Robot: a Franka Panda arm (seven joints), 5 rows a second.
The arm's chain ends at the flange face. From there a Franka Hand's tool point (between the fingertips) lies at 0.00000 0.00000 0.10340 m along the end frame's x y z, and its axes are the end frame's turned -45 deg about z.
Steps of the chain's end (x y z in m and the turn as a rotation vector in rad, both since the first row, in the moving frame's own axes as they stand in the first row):
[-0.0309 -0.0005 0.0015 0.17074 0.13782 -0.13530]
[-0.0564 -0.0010 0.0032 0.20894 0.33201 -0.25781]
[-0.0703 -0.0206 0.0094 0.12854 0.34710 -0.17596]
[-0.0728 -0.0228 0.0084 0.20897 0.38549 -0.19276]
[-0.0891 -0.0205 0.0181 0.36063 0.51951 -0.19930]
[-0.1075 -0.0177 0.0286 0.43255 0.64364 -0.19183]
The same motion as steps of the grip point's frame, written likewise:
[0.0007 -0.0261 -0.0010 0.02328 0.21818 -0.13530]
[0.0001 -0.0369 -0.0046 -0.08702 0.38251 -0.25781]
[0.0001 -0.0518 0.0024 -0.15455 0.33633 -0.17596]
[0.0077 -0.0593 -0.0014 -0.12482 0.42035 -0.19276]
[0.0123 -0.0729 -0.0018 -0.11235 0.62235 -0.19930]
[0.0085 -0.0818 -0.0009 -0.14926 0.76098 -0.19183]

